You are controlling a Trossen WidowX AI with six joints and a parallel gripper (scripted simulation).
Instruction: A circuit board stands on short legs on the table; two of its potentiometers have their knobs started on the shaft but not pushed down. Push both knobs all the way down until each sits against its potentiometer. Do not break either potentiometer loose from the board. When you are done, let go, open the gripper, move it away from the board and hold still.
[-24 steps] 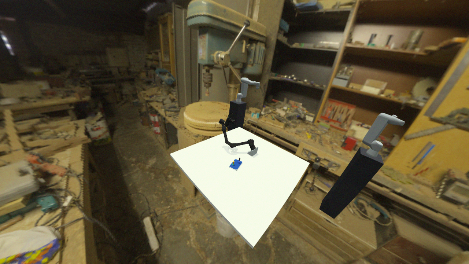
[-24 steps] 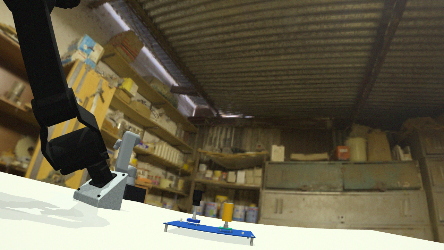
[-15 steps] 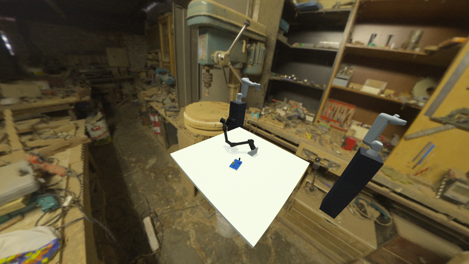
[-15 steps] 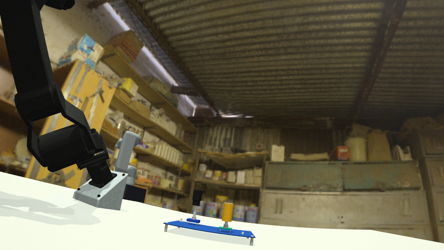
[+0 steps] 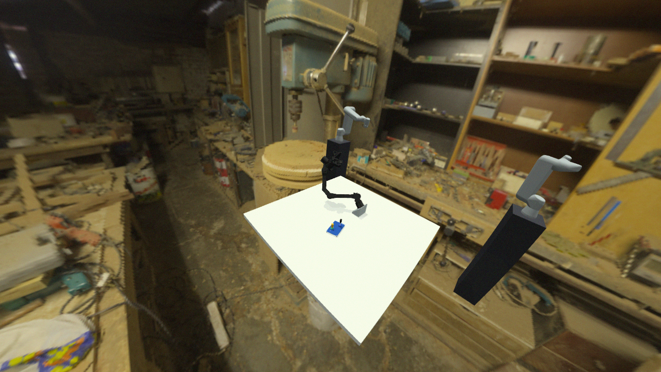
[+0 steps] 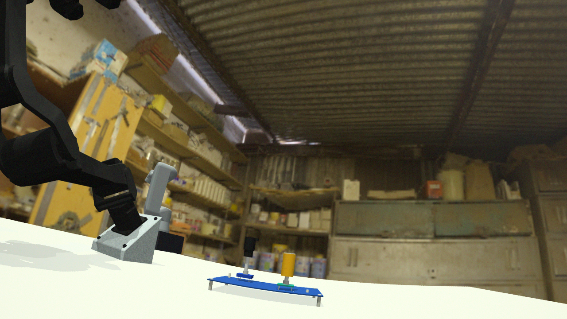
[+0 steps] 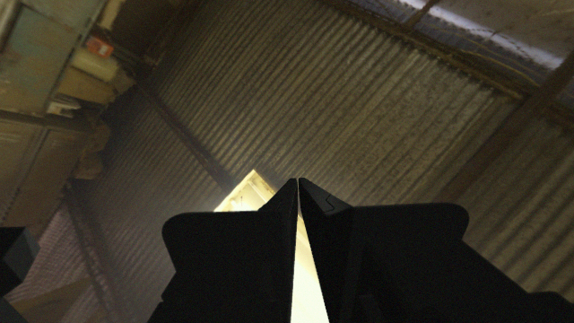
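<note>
My gripper tip is 450 mm above the black knob, 320 mm to the right of it and 260 mm short of it. Also, from my gripper tip: yellow knob 470 mm below, 340 mm ahead, 300 mm to the left.
</note>
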